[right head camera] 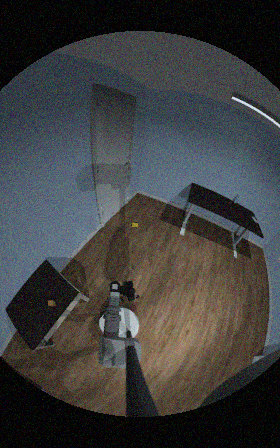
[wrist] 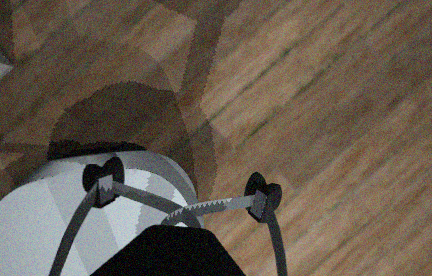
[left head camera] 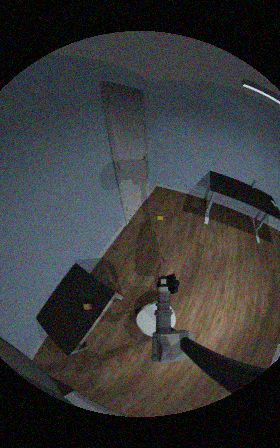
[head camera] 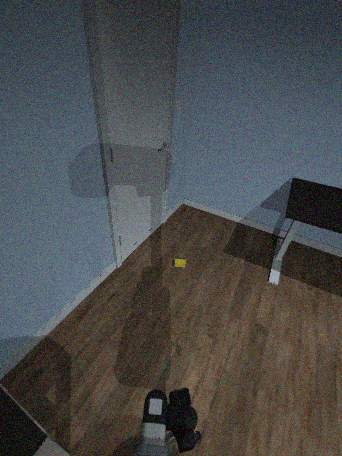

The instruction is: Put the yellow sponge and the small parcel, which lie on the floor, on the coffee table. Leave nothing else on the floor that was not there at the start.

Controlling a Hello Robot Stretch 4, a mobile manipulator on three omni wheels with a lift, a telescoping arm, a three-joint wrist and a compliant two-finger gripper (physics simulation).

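Frame: origin at the robot's base, x back, y up, z left, level; centimetres.
Seen in the pictures: gripper, fingertip midpoint: [wrist: 186, 180]; robot's base, link origin: [right head camera: 119, 323] [left head camera: 155, 317].
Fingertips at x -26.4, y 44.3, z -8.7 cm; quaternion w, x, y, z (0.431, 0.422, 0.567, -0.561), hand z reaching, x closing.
Pixels of each thing's top centre, then the offset from my fingertips to it. Level surfaces: height alone.
- yellow sponge, top centre: [head camera: 180, 261] [right head camera: 134, 223] [left head camera: 159, 216] dx -130.1, dy -42.5, dz -1.6 cm
- small orange-brown parcel, top centre: [left head camera: 86, 306] [right head camera: 49, 302] dx +19.9, dy +3.0, dz +70.5 cm
- dark coffee table, surface height: dy -2.0 cm
The yellow sponge [head camera: 180, 263] [left head camera: 160, 218] [right head camera: 135, 225] lies on the floor near the room corner, to the right of the door. The small orange-brown parcel [left head camera: 87, 307] [right head camera: 51, 303] rests on top of the dark coffee table [left head camera: 70, 295] [right head camera: 41, 284], at the left. A corner of this table also shows at the lower left of the head view. My gripper [head camera: 182, 420] [left head camera: 169, 284] [right head camera: 130, 290] [wrist: 186, 180] is open and empty, with its fingertips wide apart. It hangs above the floor and my white round base, to the right of the coffee table and well short of the sponge.
Another dark-topped table [head camera: 316, 204] [left head camera: 240, 191] [right head camera: 222, 205] with pale legs stands against the wall at the right. A door [head camera: 135, 100] [left head camera: 126, 125] [right head camera: 112, 130] is in the wall beyond the sponge. My base [left head camera: 148, 320] [right head camera: 131, 321] [wrist: 30, 215] shows under the arm.
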